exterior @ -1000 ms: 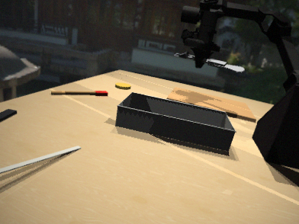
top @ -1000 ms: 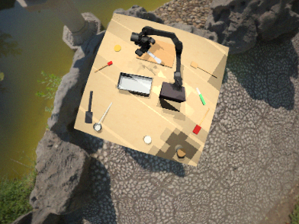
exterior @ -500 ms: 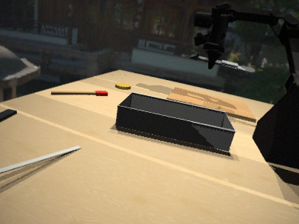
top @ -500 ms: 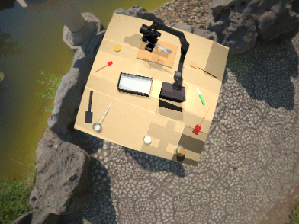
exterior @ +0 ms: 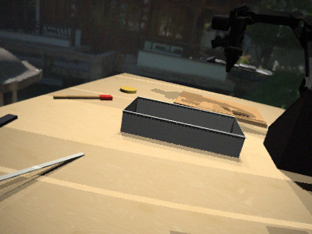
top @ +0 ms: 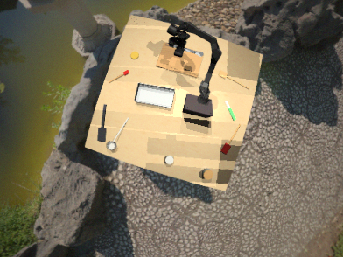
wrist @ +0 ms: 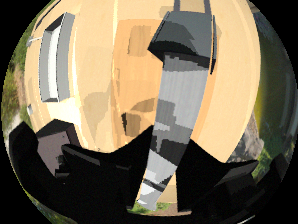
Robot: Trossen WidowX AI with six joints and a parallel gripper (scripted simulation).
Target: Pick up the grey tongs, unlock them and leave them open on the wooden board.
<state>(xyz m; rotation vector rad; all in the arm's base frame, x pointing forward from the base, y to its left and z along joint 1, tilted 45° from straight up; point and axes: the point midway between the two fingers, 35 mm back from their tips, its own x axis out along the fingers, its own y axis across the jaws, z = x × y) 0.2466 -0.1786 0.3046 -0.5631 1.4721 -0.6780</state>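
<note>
Right now the wooden board is 15 cm below my gripper tip. The rest, counted from my gripper tip: roasting tin (13 cm ahead, 36 cm to the left, 13 cm below); red-bladed spatula (57 cm behind, 59 cm to the left, 15 cm below); yellow disc (39 cm ahead, 4 cm to the left, 15 cm below).
</note>
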